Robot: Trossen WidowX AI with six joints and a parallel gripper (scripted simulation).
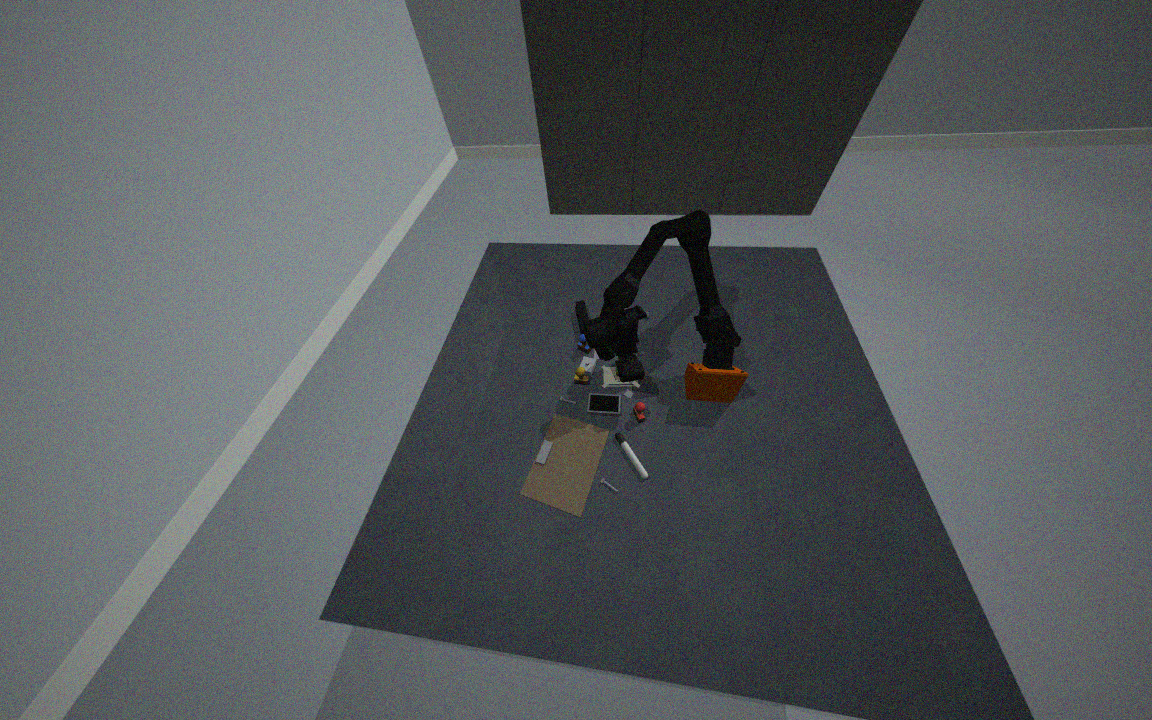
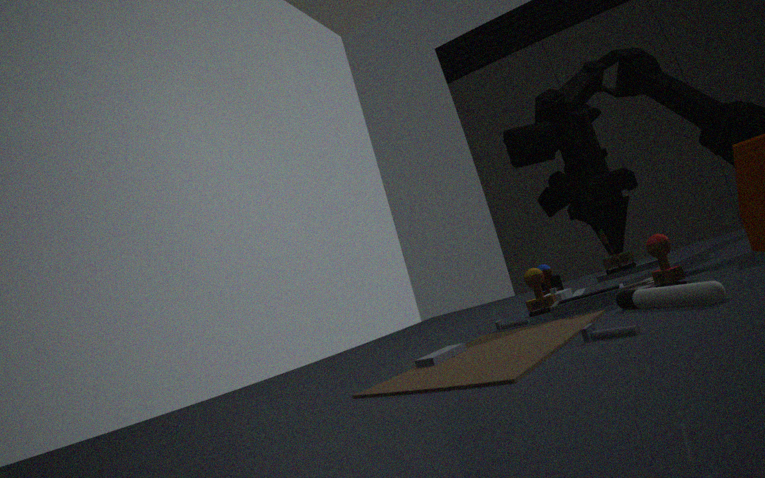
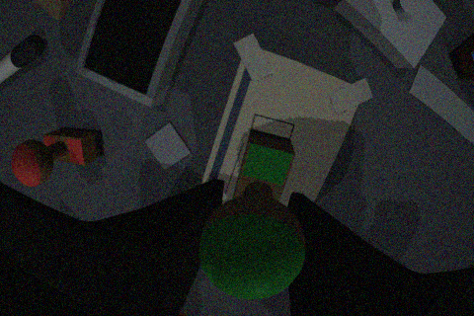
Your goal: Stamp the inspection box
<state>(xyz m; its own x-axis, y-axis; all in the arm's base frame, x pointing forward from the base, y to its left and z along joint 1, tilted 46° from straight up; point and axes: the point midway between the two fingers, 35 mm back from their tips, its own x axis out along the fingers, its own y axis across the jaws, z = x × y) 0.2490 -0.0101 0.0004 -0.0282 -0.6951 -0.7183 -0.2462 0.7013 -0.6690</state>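
My gripper tip is 10 mm short of the white card, 10 mm to the left of it and 50 mm above it. The rest, counted from my gripper tip: yellow-knobbed stamp (120 mm ahead, 20 mm to the left, 30 mm below); then green-knobbed PASS stamp (right at my gripper tip); then black ink pad (50 mm ahead, 100 mm to the left, 50 mm below).
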